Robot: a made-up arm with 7 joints.
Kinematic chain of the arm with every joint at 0, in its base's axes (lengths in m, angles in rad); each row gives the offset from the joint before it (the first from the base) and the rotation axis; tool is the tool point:
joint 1: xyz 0 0 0.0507 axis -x
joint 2: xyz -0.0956 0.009 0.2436 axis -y
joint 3: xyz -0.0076 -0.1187 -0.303 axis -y
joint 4: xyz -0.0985 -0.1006 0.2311 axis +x
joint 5: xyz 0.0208 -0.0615 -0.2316 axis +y
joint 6: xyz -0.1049 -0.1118 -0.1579 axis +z
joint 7: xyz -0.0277 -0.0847 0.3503 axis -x
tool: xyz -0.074 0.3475 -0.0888
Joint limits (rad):
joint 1: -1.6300..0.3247
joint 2: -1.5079..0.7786
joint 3: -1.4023..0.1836
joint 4: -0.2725..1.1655
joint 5: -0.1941..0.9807
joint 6: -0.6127..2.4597
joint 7: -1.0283..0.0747
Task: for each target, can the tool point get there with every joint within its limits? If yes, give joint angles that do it. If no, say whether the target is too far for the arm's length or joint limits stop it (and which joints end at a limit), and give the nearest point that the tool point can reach.
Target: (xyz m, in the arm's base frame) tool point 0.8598 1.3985 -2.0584
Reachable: no: too far | nearest point 0.2242 0.2971 -0.5101 | short by 2.004 m
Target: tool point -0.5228 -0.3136 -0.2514
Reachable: yes | joints -1.0682 0.0526 -0.0189 0.4265 0.1644 1.3003 -0.3547
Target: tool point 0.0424 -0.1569 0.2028
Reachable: yes | joints -0.1457 -1.2959 -1.2039 0.7588 -0.0400 0.2156 -0.2891
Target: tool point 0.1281 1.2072 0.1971
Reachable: no: joint limits stop it (at a limit: joint 1, joint 2, joint 3, joint 4, joint 5, joint 7) | nearest point -0.0014 0.4178 -0.0618 | short by 0.841 m
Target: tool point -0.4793 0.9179 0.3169
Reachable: no: joint limits stop it (at a limit: joint 1, joint 3, joint 4, joint 5, joint 7) | nearest point -0.2975 0.3810 -0.0381 | short by 0.669 m
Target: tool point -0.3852 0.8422 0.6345
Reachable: no: joint limits stop it (at a limit: joint 1, joint 2, joint 3, joint 4, joint 5, joint 7) | nearest point -0.3455 0.2003 0.6745 | short by 0.644 m
